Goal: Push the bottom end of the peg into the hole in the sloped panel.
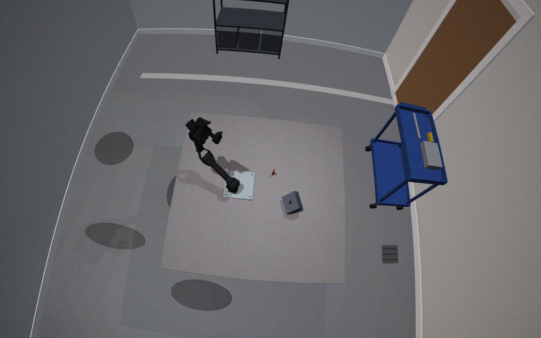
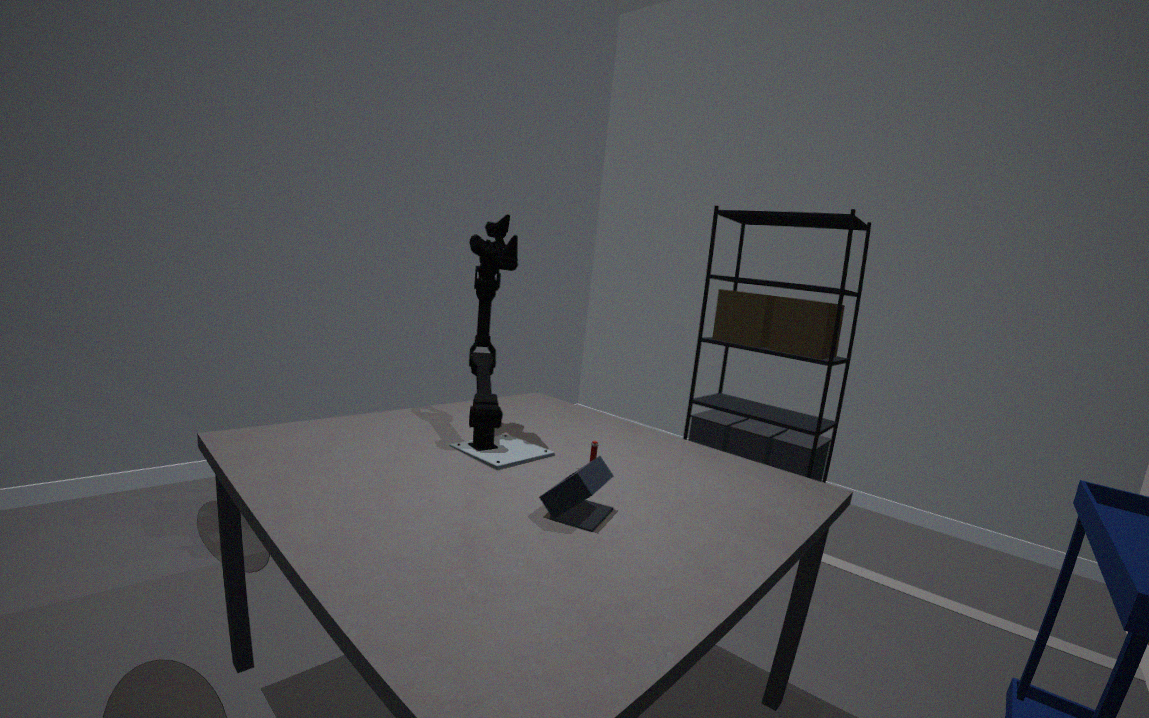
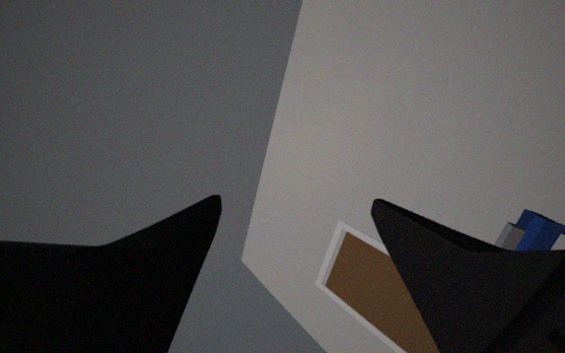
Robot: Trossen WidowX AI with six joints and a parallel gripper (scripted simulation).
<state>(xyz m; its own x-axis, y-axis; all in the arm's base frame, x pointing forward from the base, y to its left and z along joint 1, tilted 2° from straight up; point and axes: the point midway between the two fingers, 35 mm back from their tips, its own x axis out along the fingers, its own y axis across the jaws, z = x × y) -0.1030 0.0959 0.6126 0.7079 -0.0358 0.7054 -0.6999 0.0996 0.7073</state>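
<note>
My gripper tip is 580 mm above the red square peg, 360 mm short of it and 90 mm to the right of it. Also, from my gripper tip: sloped grey panel: 580 mm below, 540 mm ahead, 110 mm to the right.
</note>
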